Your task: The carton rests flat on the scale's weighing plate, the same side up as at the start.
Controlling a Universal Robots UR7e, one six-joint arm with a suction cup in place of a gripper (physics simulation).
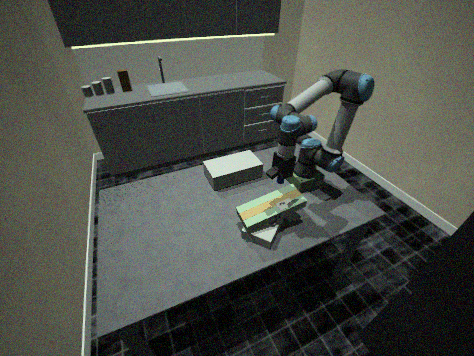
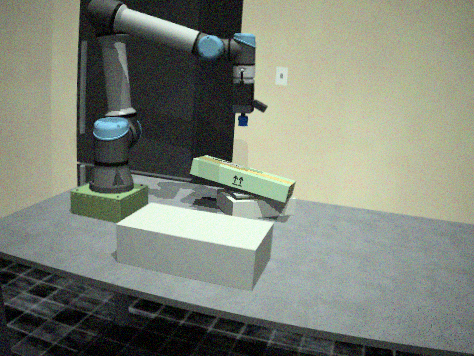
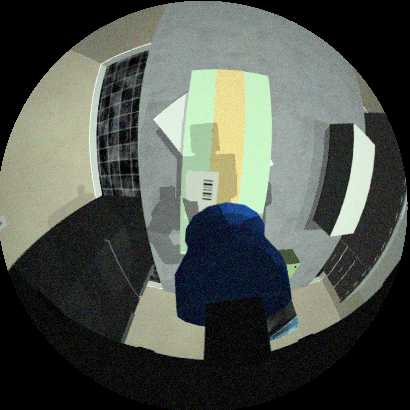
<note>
The pictures show: my suction cup, a light green carton, a white box and a white scale.
</note>
